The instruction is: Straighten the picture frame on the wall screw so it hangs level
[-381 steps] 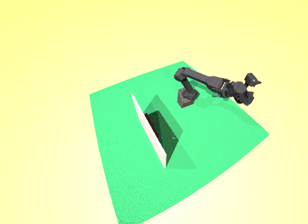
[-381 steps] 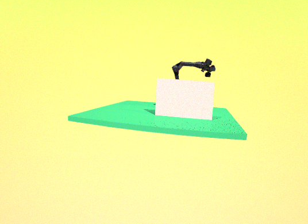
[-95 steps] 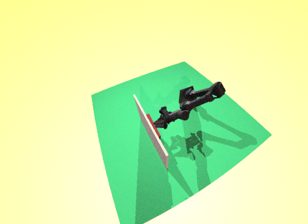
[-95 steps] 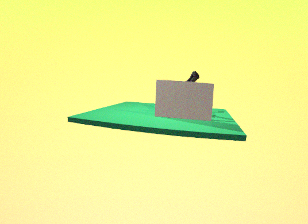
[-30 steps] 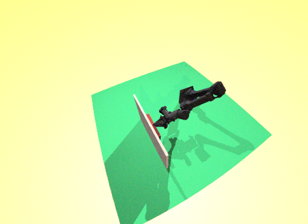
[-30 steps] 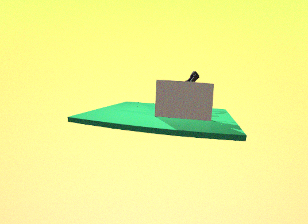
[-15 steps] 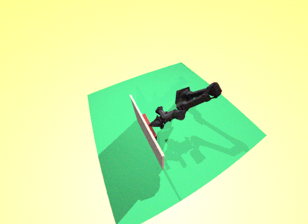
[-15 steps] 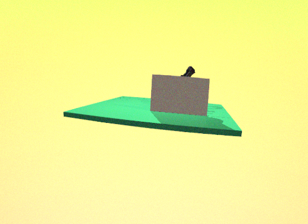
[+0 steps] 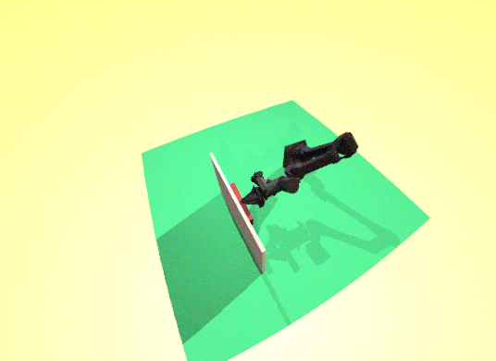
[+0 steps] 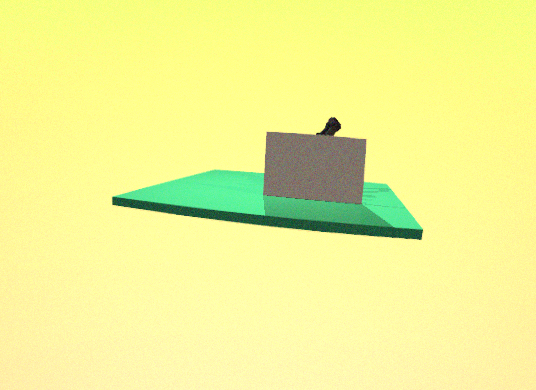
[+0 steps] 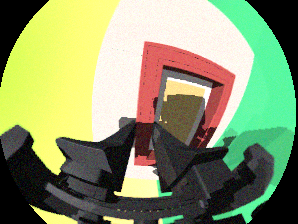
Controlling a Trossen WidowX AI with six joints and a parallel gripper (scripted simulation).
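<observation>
The picture frame lies 50 mm below my gripper tip, 10 mm to the right of it and 10 mm ahead of it. From my gripper tip the other things lie so: wall panel: 70 mm below, 20 mm ahead.
</observation>
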